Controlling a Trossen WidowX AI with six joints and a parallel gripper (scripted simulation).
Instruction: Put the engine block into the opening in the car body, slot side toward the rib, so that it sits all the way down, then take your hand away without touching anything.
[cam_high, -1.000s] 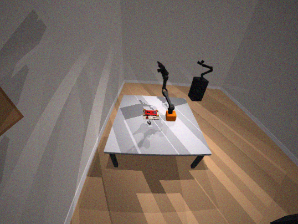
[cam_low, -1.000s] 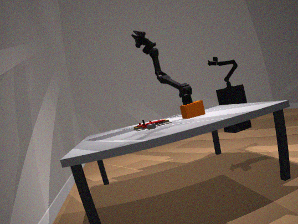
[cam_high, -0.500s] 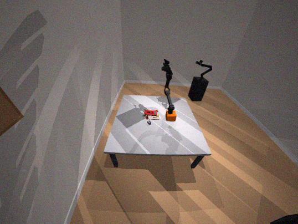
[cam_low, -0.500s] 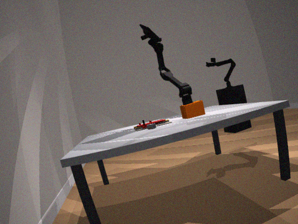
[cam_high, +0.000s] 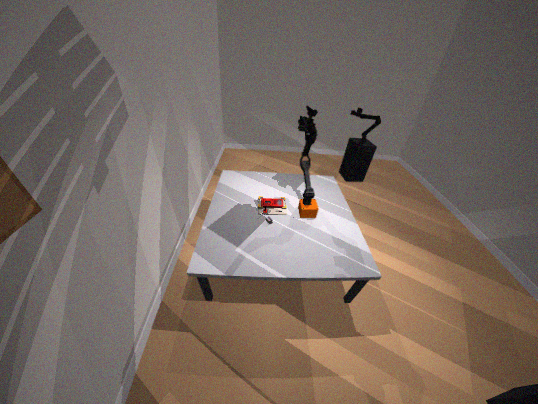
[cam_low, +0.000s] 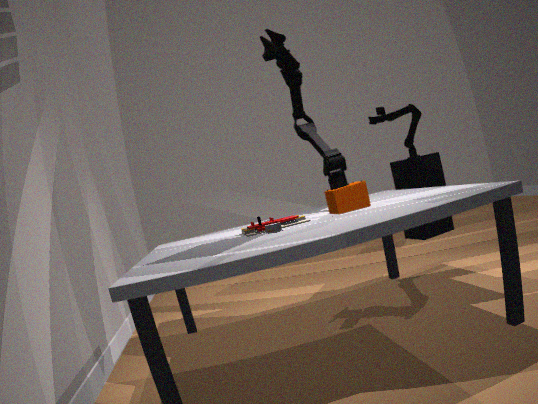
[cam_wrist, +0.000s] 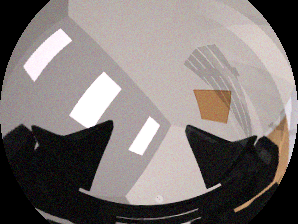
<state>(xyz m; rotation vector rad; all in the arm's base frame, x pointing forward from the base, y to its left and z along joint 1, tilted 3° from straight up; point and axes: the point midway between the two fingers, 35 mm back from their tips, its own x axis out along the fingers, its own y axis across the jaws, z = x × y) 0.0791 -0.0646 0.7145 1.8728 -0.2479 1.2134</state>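
My gripper tip is 19 cm short of the grey engine block, 17 cm to the right of it and 82 cm above it.
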